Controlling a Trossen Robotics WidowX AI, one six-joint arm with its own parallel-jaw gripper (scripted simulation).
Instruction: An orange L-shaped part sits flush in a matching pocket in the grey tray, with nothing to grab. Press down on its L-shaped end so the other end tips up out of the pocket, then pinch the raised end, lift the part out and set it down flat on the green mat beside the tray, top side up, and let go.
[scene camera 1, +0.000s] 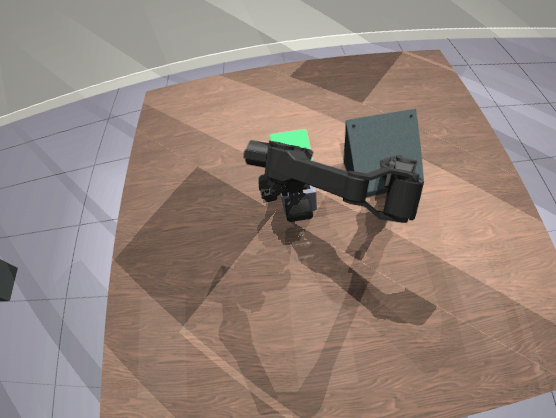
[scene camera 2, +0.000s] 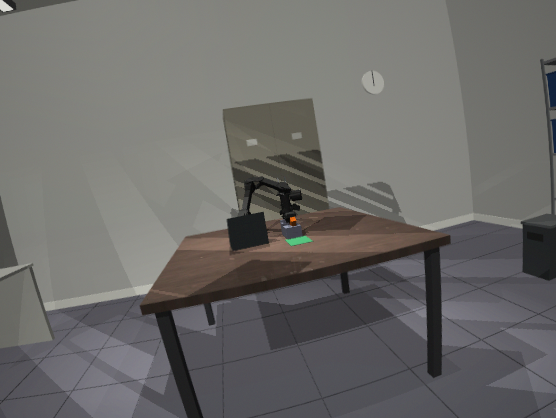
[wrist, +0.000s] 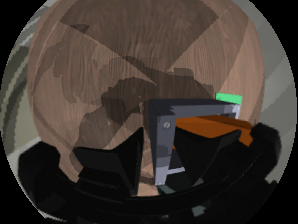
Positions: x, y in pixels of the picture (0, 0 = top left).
Scene:
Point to my gripper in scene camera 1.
297, 203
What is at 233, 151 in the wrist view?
My gripper.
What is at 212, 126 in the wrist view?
An orange L-shaped part.

